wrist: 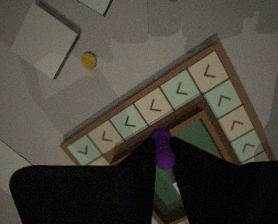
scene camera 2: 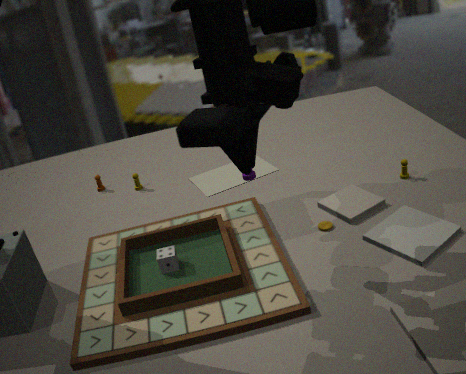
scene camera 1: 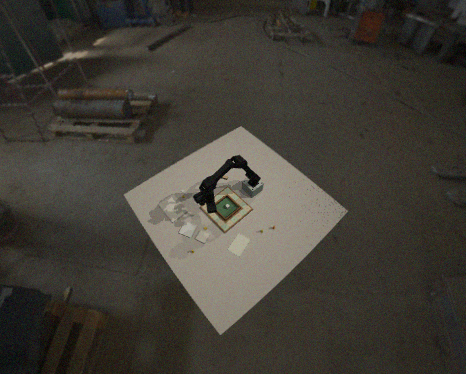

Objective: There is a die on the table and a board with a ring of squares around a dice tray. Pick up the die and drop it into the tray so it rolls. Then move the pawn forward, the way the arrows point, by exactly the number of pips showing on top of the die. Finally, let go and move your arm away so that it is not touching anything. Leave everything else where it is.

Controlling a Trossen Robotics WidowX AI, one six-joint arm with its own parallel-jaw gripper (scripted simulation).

Labels:
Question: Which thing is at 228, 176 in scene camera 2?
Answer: A white card.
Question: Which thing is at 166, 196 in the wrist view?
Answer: A green dice tray.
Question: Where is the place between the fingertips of the gripper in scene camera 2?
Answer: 248, 170

